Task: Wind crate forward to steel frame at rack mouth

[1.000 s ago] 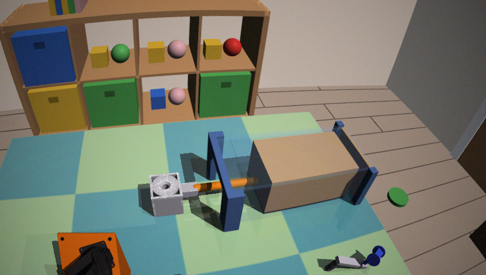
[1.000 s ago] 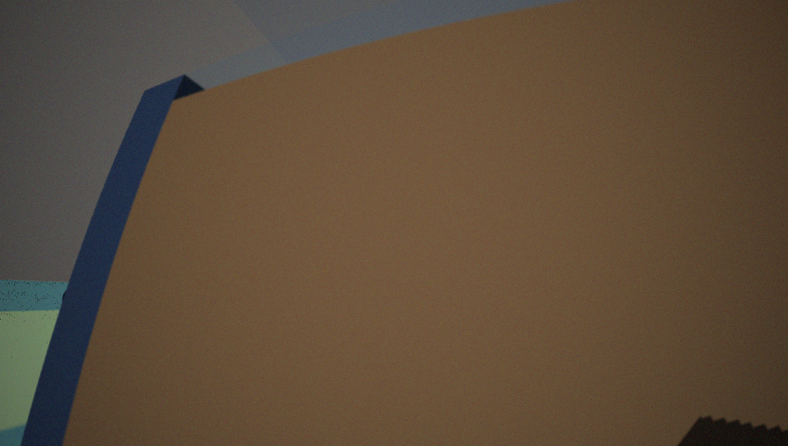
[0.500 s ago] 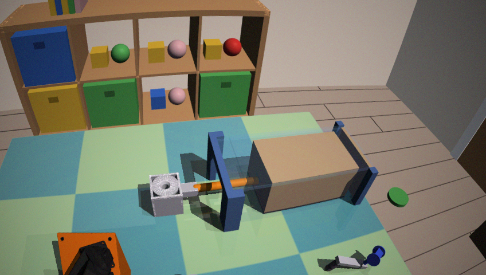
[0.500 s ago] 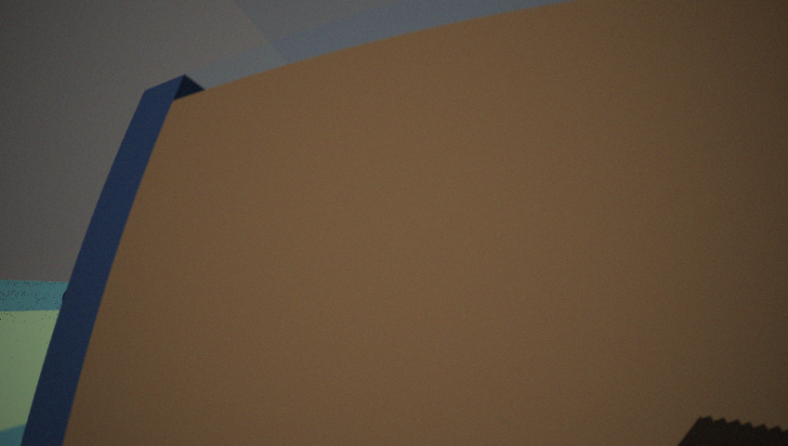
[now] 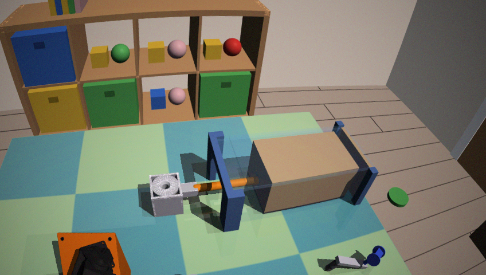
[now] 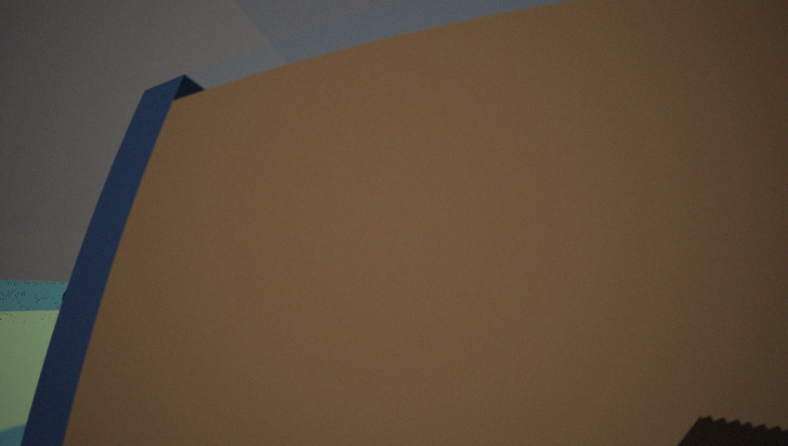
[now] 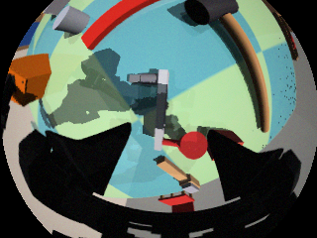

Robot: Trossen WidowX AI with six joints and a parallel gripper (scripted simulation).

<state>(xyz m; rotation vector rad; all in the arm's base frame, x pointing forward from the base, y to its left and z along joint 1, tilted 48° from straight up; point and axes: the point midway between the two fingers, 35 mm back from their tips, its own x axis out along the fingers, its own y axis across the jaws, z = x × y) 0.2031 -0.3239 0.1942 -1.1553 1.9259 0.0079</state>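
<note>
Right now the crank handle is 40 mm below my gripper tip and 10 mm behind it. The rest, counted from my gripper tip: grey round object 290 mm to the left, 30 mm below, 20 mm behind; red knob 50 mm to the right, 40 mm below, 10 mm behind; blue-knobbed tool 430 mm ahead, 210 mm to the left, 30 mm below.
</note>
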